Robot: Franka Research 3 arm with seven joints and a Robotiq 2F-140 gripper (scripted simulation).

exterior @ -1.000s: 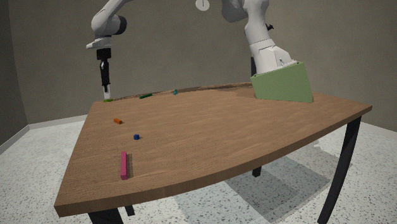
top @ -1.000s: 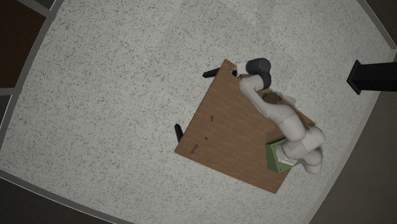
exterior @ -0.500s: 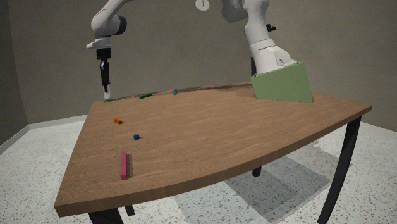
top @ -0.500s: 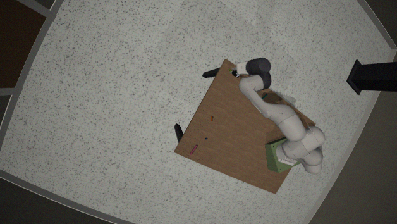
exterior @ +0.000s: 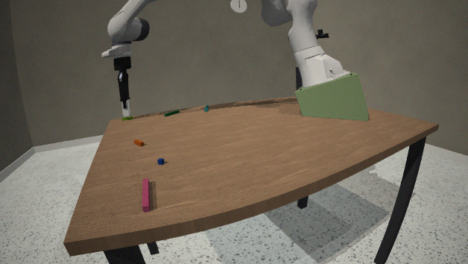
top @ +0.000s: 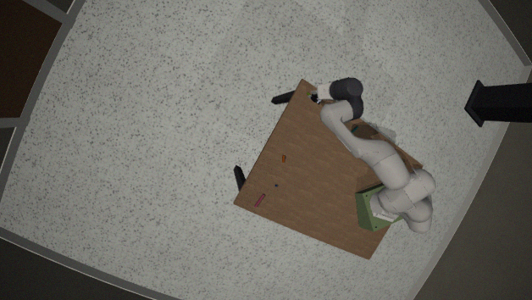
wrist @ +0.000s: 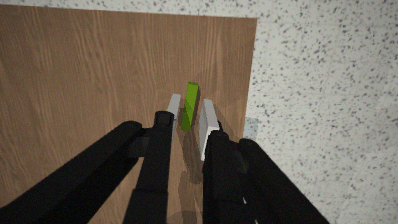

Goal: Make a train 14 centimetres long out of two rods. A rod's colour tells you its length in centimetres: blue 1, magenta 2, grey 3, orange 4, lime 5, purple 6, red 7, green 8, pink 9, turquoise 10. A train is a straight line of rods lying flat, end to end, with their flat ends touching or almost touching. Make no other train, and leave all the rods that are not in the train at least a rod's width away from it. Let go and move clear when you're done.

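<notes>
My hand is 50 mm above the lime rod. Round my hand: orange rod (50 mm behind, 390 mm to the left, 50 mm below); then green rod (200 mm behind, 40 mm to the left, 50 mm below); then turquoise rod (350 mm behind, 30 mm to the left, 50 mm below).
</notes>
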